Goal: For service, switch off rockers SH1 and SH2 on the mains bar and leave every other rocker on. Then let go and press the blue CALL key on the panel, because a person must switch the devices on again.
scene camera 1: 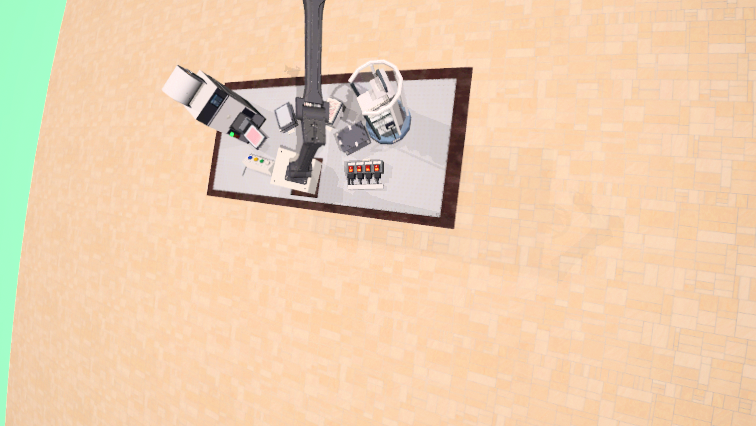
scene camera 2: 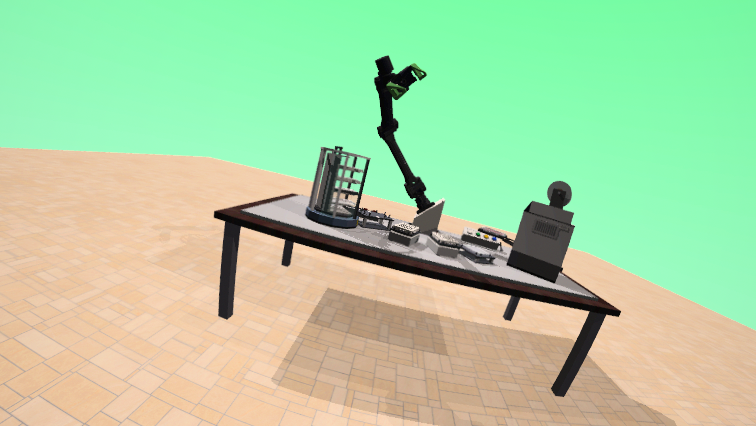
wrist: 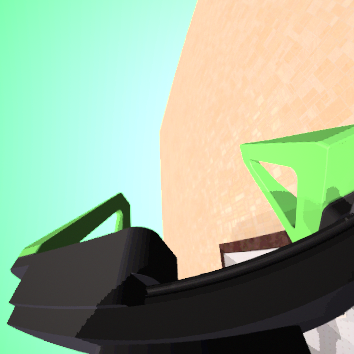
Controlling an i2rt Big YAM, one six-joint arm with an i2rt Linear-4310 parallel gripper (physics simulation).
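Frame: origin at the arm's base, x up, y ahead, z left, level; centimetres.
Seen in the pictures: gripper, fingertip midpoint: [scene camera 2: 416,81] [wrist: 179,176]; arm's base, origin of the base link: [scene camera 1: 296,175] [scene camera 2: 426,208].
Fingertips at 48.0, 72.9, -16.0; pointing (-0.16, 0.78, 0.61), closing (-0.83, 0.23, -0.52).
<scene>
Offsets run from my fingertips to a thing's top centre, as dx, dy, dz. "spot": to the spot under its first point.
The mains bar {spot: -56.1, -57.5, -18.3} [scene camera 1: 363,161] lies right of the arm's base in scene camera 1, with a row of rockers all showing red-orange; the labels SH1 and SH2 are too small to read, and I cannot tell tilt. Black plugs sit along its front side. The cream key panel {-51.9, -69.5, +51.6} [scene camera 1: 266,165] [scene camera 2: 480,240] lies left of the base, with a blue key {-52.9, -66.5, +58.8} [scene camera 1: 250,157] [scene camera 2: 494,238] at one end, then yellow and green keys. My gripper [scene camera 2: 411,81] [wrist: 179,176] is open and empty, raised high above the table, far from bar and panel. Its fingers are outside scene camera 1's view.
A round cage rack [scene camera 1: 390,139] [scene camera 2: 332,217] stands at the back right in scene camera 1, beside a dark flat fixture {-52.7, -44.9, -9.0} [scene camera 1: 351,138]. A tall machine {-14.7, -40.7, +75.8} [scene camera 1: 227,117] [scene camera 2: 540,239] stands at the left. Small trays, one grey {-56.2, -35.8, +42.3} [scene camera 1: 285,116], one partly hidden {-53.4, -31.1, +8.3} [scene camera 1: 334,110], lie near the arm.
</scene>
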